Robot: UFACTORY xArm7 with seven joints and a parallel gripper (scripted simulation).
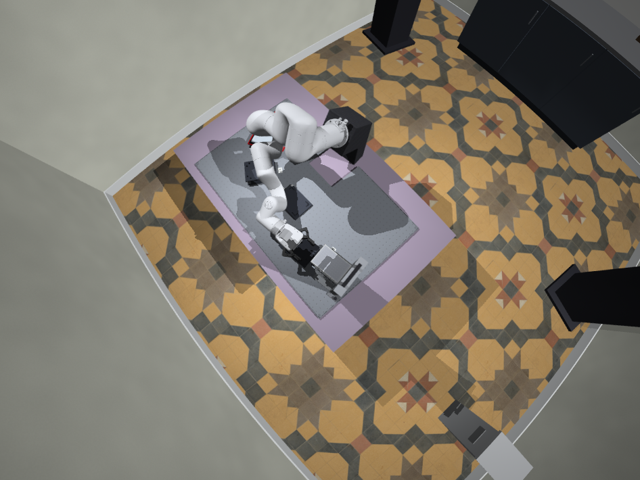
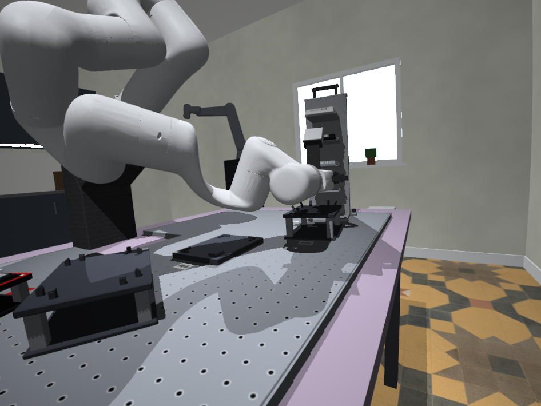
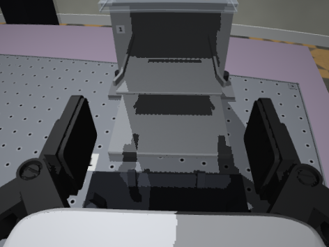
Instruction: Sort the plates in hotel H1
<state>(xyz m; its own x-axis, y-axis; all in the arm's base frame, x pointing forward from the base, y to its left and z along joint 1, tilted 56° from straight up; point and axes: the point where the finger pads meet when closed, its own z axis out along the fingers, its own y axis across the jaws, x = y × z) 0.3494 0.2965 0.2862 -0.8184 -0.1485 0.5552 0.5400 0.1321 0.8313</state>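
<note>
My gripper is now 12 cm to the right of the clear plate labelled G15, 5 cm past it and 4 cm below it. Also, from my hand: slot mark 2 (16 cm to the left, 13 cm behind, 5 cm above); then H1 deck label (14 cm below, 12 cm behind, 4 cm to the left); then black plate labelled G51 (12 cm to the left, 12 cm above, 5 cm behind).
</note>
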